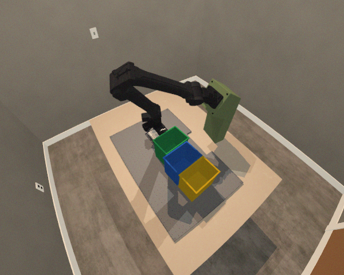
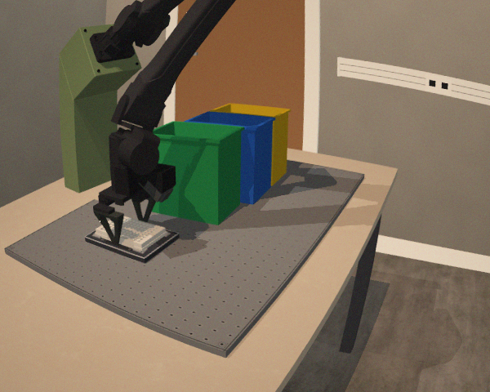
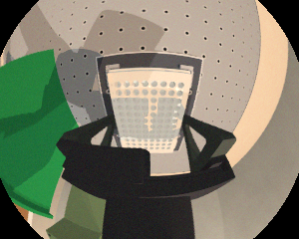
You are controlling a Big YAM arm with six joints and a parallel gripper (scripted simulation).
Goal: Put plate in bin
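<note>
Now: hand right at the white 96-well plate. Round my hand: black plate nest: 1 cm below; then blue bin: 34 cm to the left, 7 cm above; then green bin: 21 cm to the left, 7 cm above.
</note>
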